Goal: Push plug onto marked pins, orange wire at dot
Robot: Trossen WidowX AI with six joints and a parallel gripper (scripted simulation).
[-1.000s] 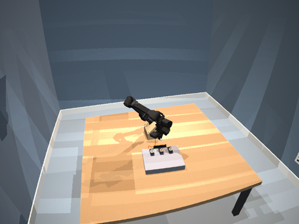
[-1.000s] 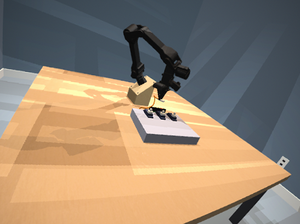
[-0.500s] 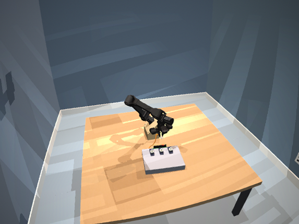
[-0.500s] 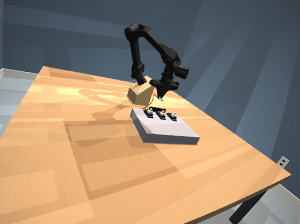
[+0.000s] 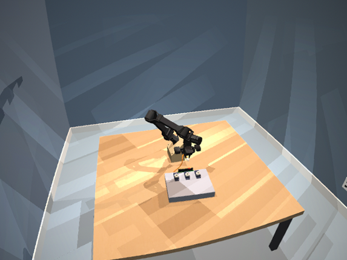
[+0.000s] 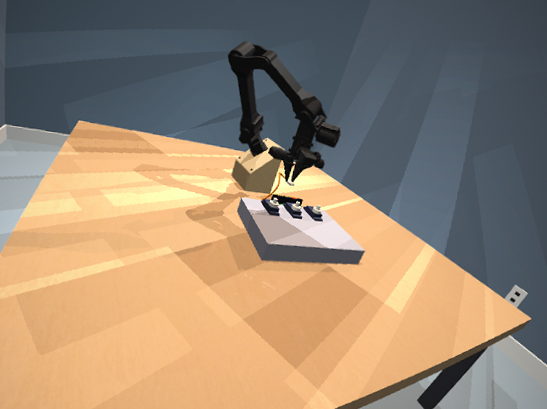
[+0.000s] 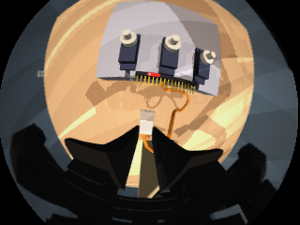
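The red band is 80 mm ahead of my gripper tip and 30 mm below it. From my gripper tip the other things lie so: dark pin strip 80 mm ahead, 40 mm below, 30 mm to the right; grey printed holder 240 mm ahead, 70 mm below, 20 mm to the right.
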